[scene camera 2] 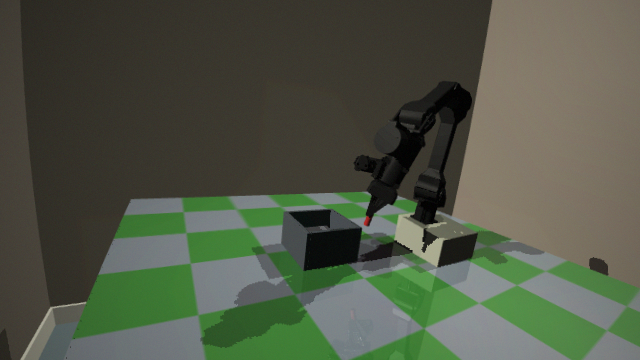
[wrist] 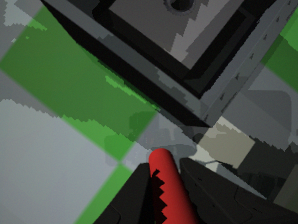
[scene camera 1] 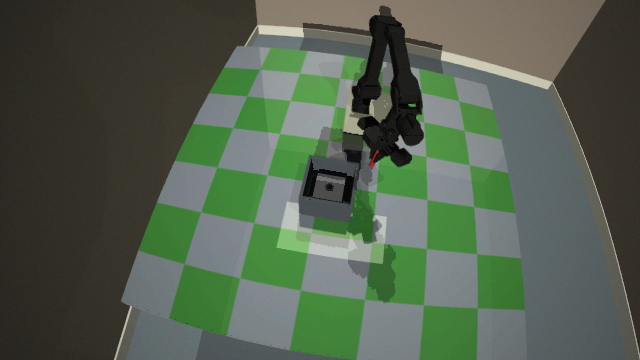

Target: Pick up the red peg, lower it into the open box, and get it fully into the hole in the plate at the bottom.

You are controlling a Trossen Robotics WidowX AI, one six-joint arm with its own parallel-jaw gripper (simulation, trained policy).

I see my gripper (scene camera 2: 367,215), a dark box (scene camera 2: 315,249) and a grey plate (scene camera 1: 327,187).
The dark box is seen too in the wrist view (wrist: 198,100) and in scene camera 1 (scene camera 1: 309,206). My gripper shows as well in the wrist view (wrist: 164,169) and in scene camera 1 (scene camera 1: 372,160).
